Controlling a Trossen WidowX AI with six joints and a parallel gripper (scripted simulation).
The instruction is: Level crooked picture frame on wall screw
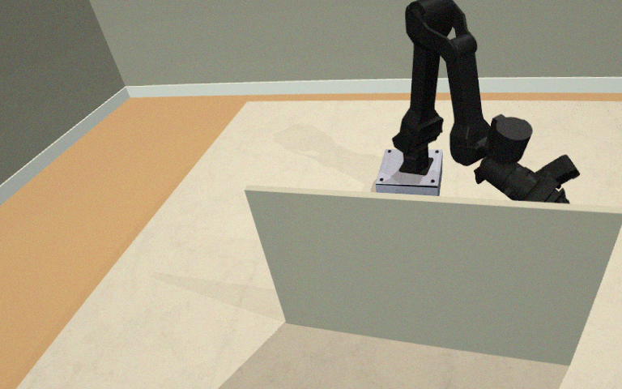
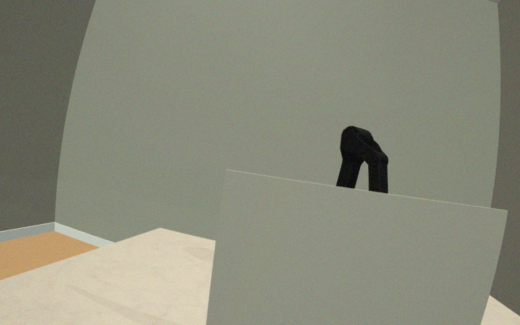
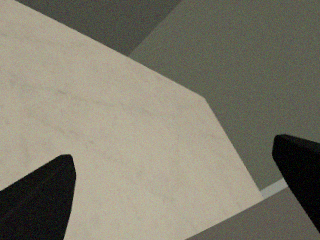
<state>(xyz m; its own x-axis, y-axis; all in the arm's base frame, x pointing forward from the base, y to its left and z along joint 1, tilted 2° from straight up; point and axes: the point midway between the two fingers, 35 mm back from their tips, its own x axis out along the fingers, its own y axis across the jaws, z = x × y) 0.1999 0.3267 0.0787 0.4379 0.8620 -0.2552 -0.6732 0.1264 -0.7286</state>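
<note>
My gripper tip is 17 cm short of the picture frame, 23 cm to the left of it and 3 cm below it. Round my gripper tip: wall board (18 cm ahead, 23 cm to the right, 2 cm above).
</note>
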